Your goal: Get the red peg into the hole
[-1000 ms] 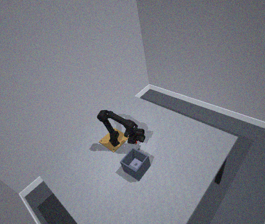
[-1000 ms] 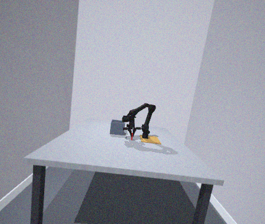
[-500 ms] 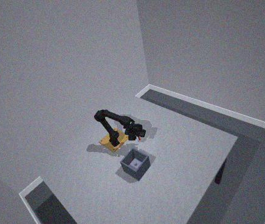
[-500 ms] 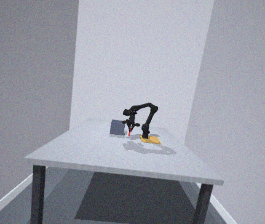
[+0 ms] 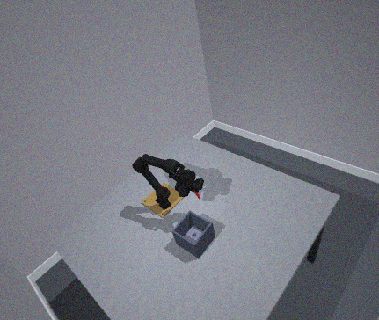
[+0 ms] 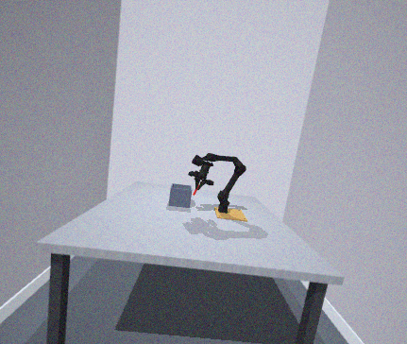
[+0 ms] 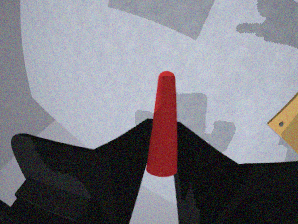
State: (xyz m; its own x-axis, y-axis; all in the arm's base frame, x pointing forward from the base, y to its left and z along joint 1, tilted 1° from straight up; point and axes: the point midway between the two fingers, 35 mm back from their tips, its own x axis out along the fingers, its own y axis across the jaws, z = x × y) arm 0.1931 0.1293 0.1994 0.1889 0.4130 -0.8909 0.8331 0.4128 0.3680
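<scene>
My gripper tip is now 140 mm short of the light grey plate, 170 mm to the left of it and 130 mm above it. Round my gripper tip: red peg: 10 mm ahead, 10 mm to the right.
</scene>
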